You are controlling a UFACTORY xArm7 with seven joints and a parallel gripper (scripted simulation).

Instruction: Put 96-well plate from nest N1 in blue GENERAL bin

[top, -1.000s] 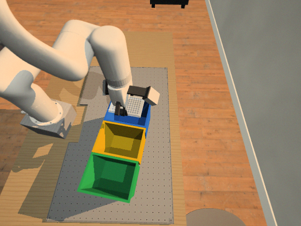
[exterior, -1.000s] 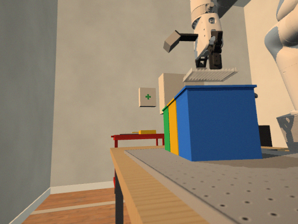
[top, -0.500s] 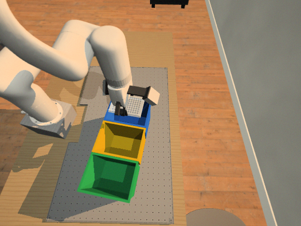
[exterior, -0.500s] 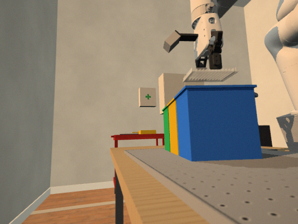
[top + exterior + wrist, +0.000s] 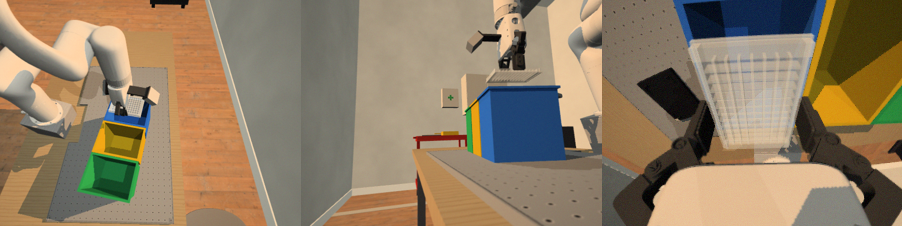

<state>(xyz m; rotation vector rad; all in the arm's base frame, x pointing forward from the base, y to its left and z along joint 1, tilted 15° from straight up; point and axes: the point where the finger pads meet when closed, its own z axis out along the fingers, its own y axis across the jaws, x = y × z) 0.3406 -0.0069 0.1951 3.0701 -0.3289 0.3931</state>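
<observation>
The blue bin lies 15 cm below my hand. Round my hand: green bin 6 cm behind, 25 cm to the right, 15 cm below; yellow bin 3 cm behind, 13 cm to the right, 15 cm below; 96-well plate 1 cm below.
</observation>
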